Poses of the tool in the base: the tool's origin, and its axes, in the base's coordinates. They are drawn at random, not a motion.
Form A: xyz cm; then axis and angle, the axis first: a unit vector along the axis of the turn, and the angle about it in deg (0 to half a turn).
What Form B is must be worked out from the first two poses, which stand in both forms.
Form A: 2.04, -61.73, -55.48, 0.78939, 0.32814, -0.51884, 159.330
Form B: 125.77, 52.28, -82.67, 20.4, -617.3, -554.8
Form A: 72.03, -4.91, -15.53, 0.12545, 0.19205, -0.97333, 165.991
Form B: 20.82, 31.88, -161.56, 720.3, -49.1, -155.3
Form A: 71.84, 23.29, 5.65, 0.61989, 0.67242, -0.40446, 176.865
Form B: 109.64, 118.93, -71.53, 718.4, 232.9, 56.5
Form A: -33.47, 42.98, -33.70, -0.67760, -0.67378, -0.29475, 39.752
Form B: -26.94, -26.78, -11.72, -334.7, 429.8, -337.0
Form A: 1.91, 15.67, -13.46, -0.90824, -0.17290, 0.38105, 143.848
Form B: -130.65, -24.87, 54.81, 19.1, 156.7, -134.6
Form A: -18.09, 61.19, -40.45, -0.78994, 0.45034, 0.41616, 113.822
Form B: -89.91, 51.26, 47.37, -180.9, 611.9, -404.5
